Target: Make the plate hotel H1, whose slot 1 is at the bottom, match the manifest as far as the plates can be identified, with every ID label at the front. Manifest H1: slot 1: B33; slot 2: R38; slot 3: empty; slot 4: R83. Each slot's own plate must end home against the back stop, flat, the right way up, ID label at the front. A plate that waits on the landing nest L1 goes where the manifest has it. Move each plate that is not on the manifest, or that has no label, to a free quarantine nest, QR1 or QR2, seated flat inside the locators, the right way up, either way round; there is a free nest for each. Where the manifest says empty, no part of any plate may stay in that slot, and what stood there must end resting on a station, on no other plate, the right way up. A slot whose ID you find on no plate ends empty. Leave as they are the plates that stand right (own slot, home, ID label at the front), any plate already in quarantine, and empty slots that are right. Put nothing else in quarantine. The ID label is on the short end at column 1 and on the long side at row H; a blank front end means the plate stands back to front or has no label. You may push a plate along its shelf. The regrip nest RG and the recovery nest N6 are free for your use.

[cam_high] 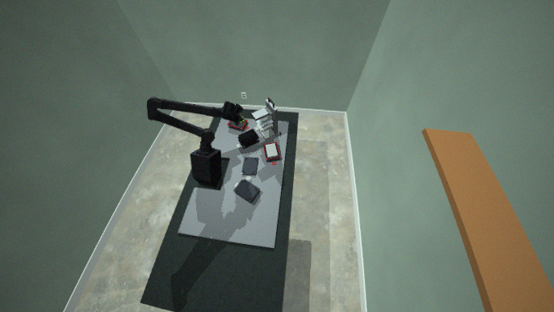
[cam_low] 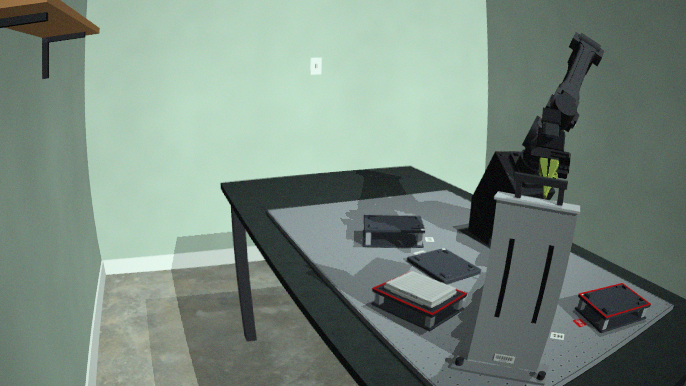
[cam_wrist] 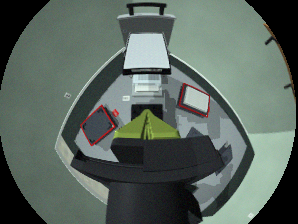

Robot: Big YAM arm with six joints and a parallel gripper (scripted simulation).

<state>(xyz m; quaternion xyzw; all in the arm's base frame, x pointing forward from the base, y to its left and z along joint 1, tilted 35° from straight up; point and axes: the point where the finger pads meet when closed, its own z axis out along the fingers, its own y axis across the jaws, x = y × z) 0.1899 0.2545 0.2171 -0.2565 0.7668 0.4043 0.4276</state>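
Now: the plate 130 mm to the left of my hand, 110 mm below it and 110 mm ahead of it. Round my hand: N6 label (360 mm to the right, 260 mm below, 130 mm ahead); then plate hotel H1 (180 mm to the left, 170 mm ahead, 110 mm below).
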